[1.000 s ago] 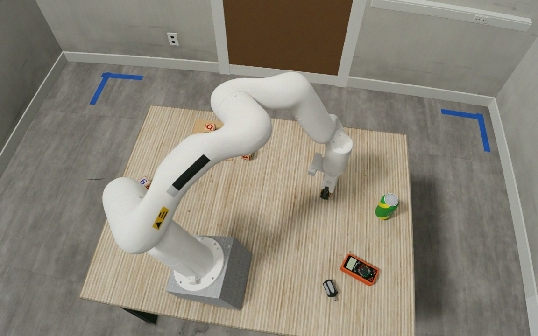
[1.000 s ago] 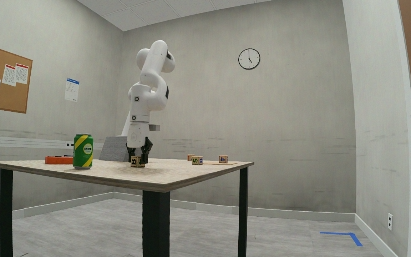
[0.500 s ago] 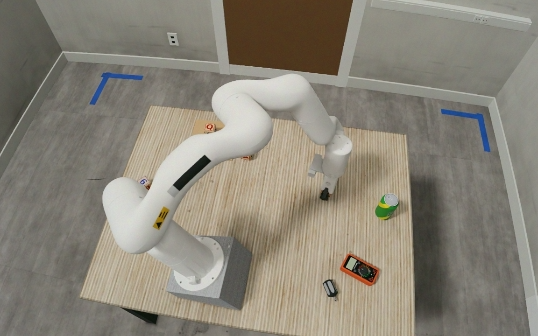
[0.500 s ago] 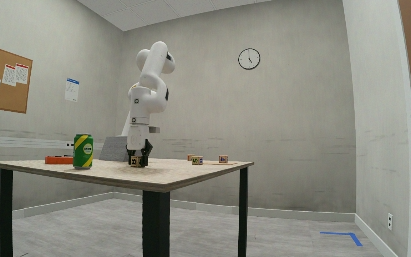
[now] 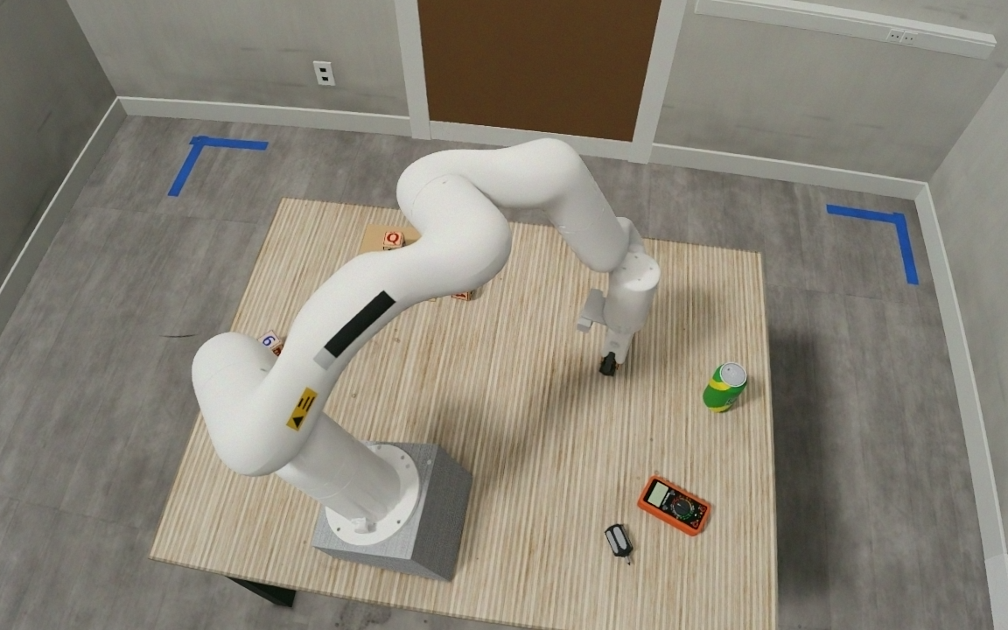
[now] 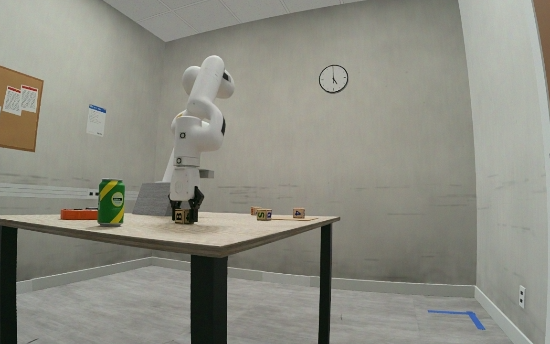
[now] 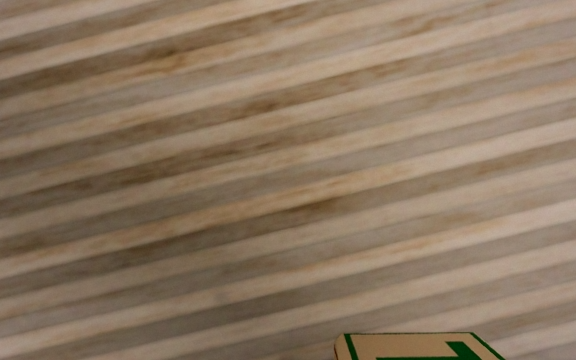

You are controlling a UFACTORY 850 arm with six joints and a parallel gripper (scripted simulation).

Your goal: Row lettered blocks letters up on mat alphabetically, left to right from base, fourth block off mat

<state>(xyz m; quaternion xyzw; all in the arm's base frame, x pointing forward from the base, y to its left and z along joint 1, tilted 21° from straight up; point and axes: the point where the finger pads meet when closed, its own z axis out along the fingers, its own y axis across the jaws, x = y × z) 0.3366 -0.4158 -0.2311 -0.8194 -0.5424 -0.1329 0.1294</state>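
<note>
My gripper is now right at the G block. From my hand the other things lie so: soda can 220 mm to the right, 100 mm behind, 40 mm above; then X block 320 mm to the left, 180 mm ahead; then orange multimeter 330 mm behind, 90 mm to the right.
</note>
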